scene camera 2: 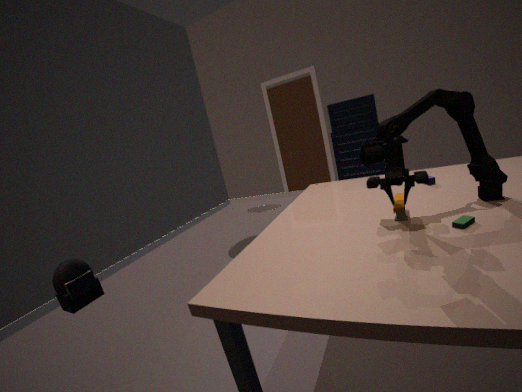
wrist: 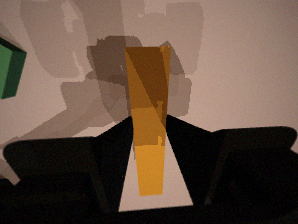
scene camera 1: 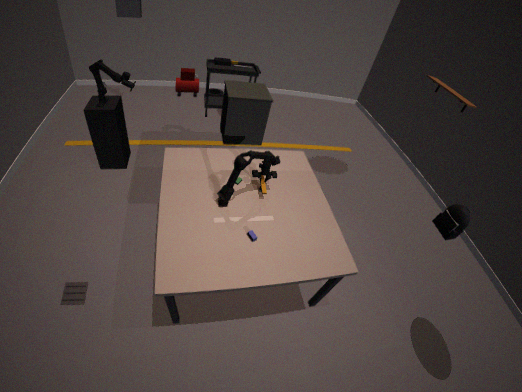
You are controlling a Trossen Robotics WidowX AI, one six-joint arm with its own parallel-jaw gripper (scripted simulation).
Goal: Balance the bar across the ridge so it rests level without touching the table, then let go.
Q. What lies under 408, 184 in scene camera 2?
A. The gripper.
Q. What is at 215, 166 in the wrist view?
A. The gripper.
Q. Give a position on a bar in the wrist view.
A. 148, 68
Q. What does the gripper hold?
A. A bar.
